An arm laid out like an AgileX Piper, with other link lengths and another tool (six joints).
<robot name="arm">
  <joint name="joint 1" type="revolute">
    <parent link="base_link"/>
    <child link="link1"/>
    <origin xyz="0 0 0.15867"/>
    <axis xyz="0 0 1"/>
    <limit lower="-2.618" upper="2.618"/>
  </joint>
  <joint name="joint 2" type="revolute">
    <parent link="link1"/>
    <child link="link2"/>
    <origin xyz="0 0 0"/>
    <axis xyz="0 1 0"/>
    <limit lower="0" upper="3.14"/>
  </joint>
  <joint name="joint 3" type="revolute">
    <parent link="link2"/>
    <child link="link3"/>
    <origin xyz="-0.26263 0 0.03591"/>
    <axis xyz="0 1 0"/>
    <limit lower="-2.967" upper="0"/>
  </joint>
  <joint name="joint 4" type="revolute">
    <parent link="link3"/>
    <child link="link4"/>
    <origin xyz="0.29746 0 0.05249"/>
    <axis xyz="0.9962 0 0.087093"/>
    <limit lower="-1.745" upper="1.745"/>
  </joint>
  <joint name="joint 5" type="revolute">
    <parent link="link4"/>
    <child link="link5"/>
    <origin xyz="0 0 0"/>
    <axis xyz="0 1 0"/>
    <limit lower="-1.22" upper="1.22"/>
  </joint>
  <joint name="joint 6" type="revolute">
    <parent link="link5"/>
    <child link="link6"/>
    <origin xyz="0.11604 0 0.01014"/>
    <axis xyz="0.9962 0 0.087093"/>
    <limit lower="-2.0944" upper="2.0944"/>
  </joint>
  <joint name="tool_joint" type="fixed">
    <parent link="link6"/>
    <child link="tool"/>
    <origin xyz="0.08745 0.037 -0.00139" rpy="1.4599 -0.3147 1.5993"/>
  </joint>
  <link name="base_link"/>
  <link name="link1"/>
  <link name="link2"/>
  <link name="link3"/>
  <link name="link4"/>
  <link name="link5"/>
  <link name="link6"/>
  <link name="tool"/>
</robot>
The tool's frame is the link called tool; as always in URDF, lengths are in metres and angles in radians.
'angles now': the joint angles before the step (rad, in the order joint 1, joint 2, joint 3, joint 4, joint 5, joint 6). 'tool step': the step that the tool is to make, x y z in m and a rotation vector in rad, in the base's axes. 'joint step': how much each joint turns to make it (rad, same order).
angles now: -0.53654, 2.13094, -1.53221, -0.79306, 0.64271, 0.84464
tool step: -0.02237, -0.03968, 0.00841, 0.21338, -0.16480, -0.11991
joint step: -0.17598, 0.00217, -0.05569, 0.45611, -0.05632, -0.29639
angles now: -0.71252, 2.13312, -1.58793, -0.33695, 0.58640, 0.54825
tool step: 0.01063, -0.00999, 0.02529, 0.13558, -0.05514, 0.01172
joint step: -0.05565, 0.05890, -0.19359, 0.29062, 0.16089, -0.23898
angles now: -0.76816, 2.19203, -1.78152, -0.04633, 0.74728, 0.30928
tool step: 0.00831, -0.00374, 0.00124, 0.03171, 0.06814, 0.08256
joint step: -0.00001, 0.10329, -0.19892, 0.02573, 0.16425, -0.10617
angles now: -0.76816, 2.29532, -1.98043, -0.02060, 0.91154, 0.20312
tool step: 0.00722, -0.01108, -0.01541, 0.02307, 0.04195, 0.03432
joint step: -0.00630, 0.13147, -0.18646, 0.00670, 0.10051, -0.04757
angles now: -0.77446, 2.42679, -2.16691, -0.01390, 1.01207, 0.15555
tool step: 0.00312, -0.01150, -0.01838, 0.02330, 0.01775, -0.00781
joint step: -0.01169, 0.11280, -0.14408, 0.00641, 0.06023, -0.00592
